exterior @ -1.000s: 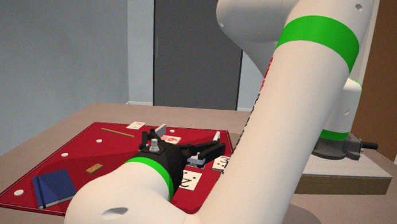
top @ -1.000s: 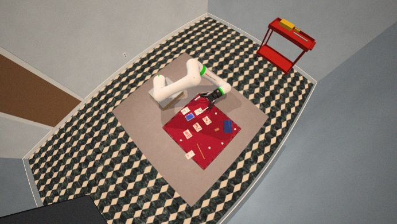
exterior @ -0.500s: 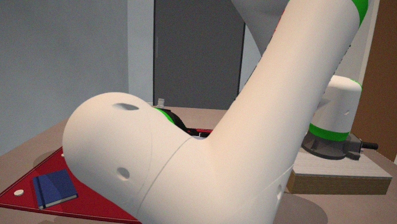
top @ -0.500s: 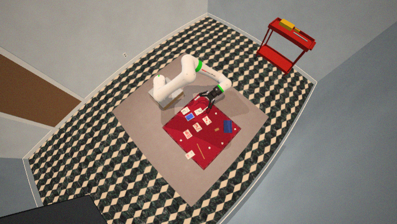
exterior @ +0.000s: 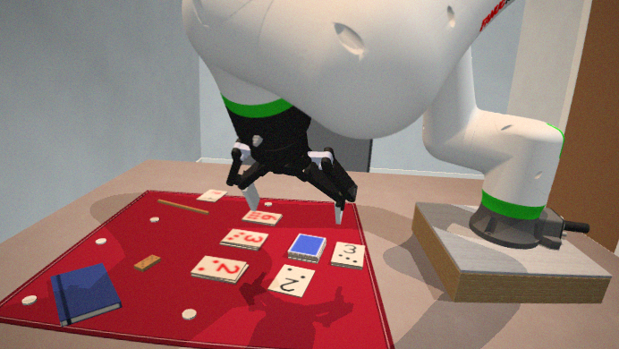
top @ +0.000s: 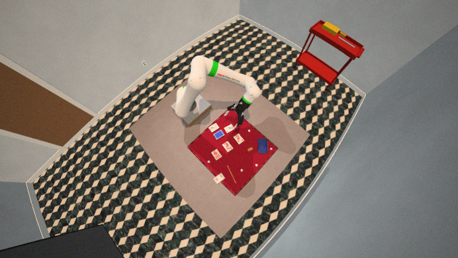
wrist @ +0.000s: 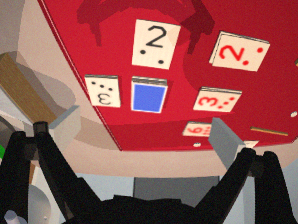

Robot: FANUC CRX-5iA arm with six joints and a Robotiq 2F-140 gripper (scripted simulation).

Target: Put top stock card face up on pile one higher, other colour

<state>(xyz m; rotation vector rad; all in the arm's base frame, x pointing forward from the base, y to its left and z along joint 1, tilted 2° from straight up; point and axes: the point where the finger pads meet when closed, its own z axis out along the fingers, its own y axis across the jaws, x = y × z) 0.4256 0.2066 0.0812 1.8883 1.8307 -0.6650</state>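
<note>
My hand is 15 cm short of the red 2 card, 1 cm to the left of it and 15 cm above it. From my hand the other things lie so: blue notebook: 33 cm ahead, 14 cm to the left, 15 cm below; then red card cloth: 18 cm ahead, 10 cm to the right, 17 cm below; then wooden stick: 37 cm ahead, 26 cm to the right, 15 cm below.
</note>
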